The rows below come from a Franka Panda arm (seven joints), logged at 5 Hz.
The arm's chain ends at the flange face. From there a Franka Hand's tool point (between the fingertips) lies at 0.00 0.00 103.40 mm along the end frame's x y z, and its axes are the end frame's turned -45 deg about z.
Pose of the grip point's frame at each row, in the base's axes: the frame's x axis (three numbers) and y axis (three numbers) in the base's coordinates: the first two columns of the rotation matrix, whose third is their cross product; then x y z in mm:
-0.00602 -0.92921 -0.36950 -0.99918 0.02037 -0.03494 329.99 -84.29 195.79
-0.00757 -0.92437 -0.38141 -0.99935 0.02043 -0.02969 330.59 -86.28 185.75
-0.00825 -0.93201 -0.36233 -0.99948 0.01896 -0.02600 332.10 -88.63 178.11
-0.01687 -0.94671 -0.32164 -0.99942 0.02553 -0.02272 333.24 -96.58 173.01
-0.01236 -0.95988 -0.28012 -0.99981 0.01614 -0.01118 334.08 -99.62 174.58
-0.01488 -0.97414 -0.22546 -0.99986 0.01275 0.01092 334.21 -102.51 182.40
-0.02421 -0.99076 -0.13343 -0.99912 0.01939 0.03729 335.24 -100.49 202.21
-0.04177 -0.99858 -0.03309 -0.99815 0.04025 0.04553 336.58 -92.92 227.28
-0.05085 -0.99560 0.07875 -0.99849 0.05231 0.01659 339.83 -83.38 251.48
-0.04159 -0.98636 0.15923 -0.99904 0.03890 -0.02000 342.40 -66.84 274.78
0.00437 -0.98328 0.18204 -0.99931 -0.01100 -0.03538 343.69 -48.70 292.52
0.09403 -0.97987 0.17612 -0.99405 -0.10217 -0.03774 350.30 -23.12 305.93
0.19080 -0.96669 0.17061 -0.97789 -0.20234 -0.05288 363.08 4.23 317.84
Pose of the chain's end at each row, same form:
-0.71078 -0.64265 -0.28598 -0.70227 0.67145 0.23657 325.85 -122.44 291.80
-0.71200 -0.63918 -0.29069 -0.70129 0.66807 0.24870 326.95 -125.67 281.28
-0.71257 -0.64562 -0.27459 -0.70091 0.67244 0.23782 328.88 -126.05 274.45
-0.71863 -0.65137 -0.24350 -0.69477 0.68748 0.21137 330.17 -129.78 270.89
-0.71571 -0.66732 -0.20598 -0.69823 0.69015 0.19017 332.50 -128.56 273.83
-0.71753 -0.67981 -0.15170 -0.69649 0.69784 0.16715 335.01 -125.84 283.13
-0.72360 -0.68686 -0.06798 -0.68937 0.71428 0.12072 338.79 -114.37 304.61
-0.73533 -0.67764 0.00880 -0.67626 0.73456 0.05559 341.14 -96.53 330.52
-0.74200 -0.66701 0.06742 -0.67008 0.74098 -0.04395 341.96 -75.34 354.54
-0.73584 -0.66996 0.09845 -0.67702 0.72497 -0.12673 341.00 -50.31 376.84
-0.70353 -0.70306 0.10370 -0.70971 0.68751 -0.15374 339.89 -29.91 394.13
-0.63641 -0.76512 0.09785 -0.76939 0.62063 -0.15122 344.62 -5.38 407.64
-0.55656 -0.82663 0.08325 -0.82639 0.54048 -0.15803 354.22 20.44 419.58

